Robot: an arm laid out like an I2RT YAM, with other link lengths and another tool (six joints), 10 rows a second.
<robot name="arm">
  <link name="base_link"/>
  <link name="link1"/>
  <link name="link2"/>
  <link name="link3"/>
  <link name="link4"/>
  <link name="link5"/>
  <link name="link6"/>
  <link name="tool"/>
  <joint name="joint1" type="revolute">
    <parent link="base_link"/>
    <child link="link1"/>
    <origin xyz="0 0 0.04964" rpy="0 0 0"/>
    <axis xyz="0 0 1"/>
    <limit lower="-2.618" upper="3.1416"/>
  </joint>
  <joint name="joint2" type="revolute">
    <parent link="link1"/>
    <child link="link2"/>
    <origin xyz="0.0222 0.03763 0.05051" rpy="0 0 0"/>
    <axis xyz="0 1 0"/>
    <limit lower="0" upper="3.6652"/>
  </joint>
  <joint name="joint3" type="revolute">
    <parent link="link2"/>
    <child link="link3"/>
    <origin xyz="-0.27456 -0.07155 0" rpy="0 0 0"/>
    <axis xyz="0 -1 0"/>
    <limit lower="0" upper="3.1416"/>
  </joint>
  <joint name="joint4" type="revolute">
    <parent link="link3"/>
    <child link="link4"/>
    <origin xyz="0.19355 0.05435 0.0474" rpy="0 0 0"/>
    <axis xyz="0 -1 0"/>
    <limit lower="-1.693" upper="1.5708"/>
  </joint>
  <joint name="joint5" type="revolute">
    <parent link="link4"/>
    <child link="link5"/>
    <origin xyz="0.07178 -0.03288 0.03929" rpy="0 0 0"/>
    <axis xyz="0 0 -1"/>
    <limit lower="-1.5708" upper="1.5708"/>
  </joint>
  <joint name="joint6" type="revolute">
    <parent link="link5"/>
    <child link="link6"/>
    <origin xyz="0.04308 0 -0.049" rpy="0 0 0"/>
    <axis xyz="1 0 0"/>
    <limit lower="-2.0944" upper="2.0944"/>
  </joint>
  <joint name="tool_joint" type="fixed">
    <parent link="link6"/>
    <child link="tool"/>
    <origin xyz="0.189 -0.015 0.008" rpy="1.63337 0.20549 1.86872"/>
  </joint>
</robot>
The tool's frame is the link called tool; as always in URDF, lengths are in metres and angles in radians.
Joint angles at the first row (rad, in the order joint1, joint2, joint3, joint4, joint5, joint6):
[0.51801 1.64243 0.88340 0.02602 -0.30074 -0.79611]
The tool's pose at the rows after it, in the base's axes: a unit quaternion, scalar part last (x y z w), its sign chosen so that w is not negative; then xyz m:
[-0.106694 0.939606 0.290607 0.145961 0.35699 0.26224 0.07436]
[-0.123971 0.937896 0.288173 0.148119 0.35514 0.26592 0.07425]
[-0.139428 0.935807 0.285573 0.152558 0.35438 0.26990 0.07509]
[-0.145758 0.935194 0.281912 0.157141 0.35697 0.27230 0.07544]
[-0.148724 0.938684 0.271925 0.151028 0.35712 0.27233 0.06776]
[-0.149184 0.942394 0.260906 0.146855 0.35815 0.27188 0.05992]
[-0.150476 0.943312 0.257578 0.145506 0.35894 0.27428 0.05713]
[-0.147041 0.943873 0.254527 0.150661 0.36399 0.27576 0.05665]
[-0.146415 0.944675 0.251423 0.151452 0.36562 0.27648 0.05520]
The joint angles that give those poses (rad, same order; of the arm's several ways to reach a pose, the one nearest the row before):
[0.53009 1.66492 0.89030 0.02218 -0.27039 -0.84745]
[0.53302 1.66933 0.89065 0.02670 -0.28075 -0.87845]
[0.53831 1.67375 0.89248 0.03409 -0.28542 -0.90516]
[0.54235 1.68353 0.90155 0.03899 -0.27971 -0.91813]
[0.54729 1.70317 0.91093 0.02712 -0.26877 -0.93007]
[0.55410 1.72328 0.91788 0.02120 -0.25061 -0.93727]
[0.56185 1.73622 0.92577 0.02130 -0.24237 -0.93721]
[0.56694 1.74992 0.93539 0.03218 -0.22618 -0.93162]
[0.57076 1.75797 0.94093 0.03319 -0.21735 -0.93117]

